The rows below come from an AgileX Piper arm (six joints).
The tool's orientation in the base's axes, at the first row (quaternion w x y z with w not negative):
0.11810, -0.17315, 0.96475, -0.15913
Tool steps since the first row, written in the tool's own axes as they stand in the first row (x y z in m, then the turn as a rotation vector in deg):
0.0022, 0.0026, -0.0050, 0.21, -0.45, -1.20
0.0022, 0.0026, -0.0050, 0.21, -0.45, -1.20
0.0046, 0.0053, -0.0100, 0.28, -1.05, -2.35
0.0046, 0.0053, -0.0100, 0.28, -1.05, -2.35
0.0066, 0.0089, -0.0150, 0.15, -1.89, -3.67
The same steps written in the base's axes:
-0.0042, 0.0028, 0.0033, -0.40, -0.16, 1.23
-0.0042, 0.0028, 0.0033, -0.40, -0.16, 1.23
-0.0086, 0.0057, 0.0066, -0.61, -0.41, 2.48
-0.0086, 0.0057, 0.0066, -0.61, -0.41, 2.48
-0.0129, 0.0095, 0.0096, -0.61, -0.76, 4.01

